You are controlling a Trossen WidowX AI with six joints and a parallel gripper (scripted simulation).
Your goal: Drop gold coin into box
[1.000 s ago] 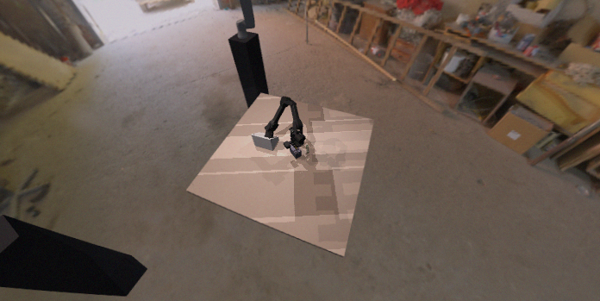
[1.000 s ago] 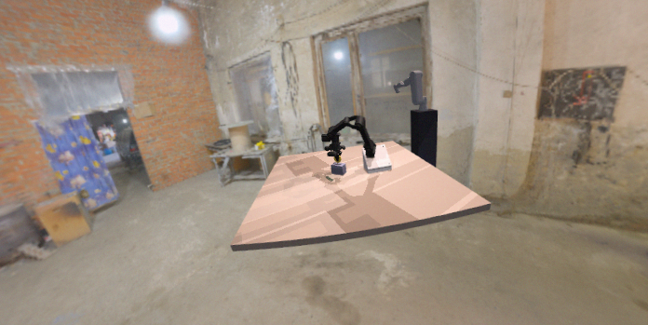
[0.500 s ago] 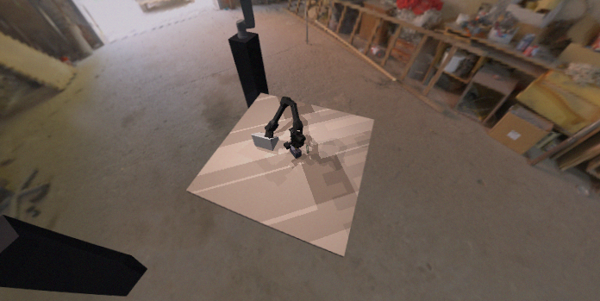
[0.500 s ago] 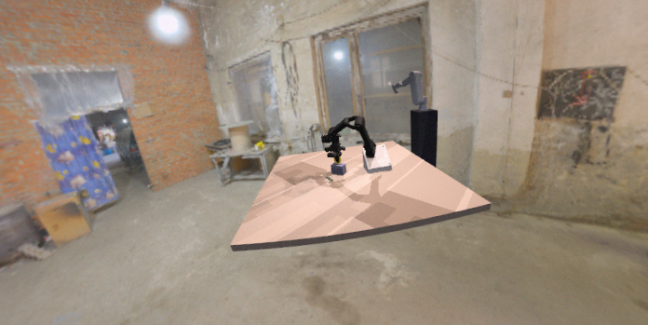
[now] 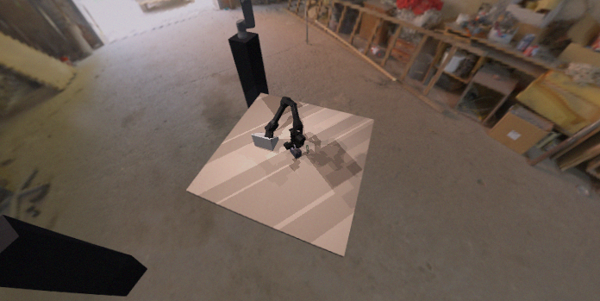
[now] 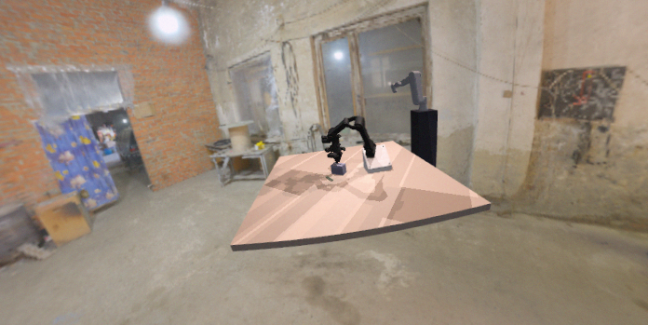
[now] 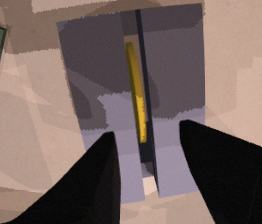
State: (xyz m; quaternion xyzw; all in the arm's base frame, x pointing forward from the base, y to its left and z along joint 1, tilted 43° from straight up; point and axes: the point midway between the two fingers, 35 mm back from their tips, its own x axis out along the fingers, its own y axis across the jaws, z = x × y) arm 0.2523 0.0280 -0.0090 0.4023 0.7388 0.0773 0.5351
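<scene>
My gripper tip is 6 cm above the gold coin.
</scene>
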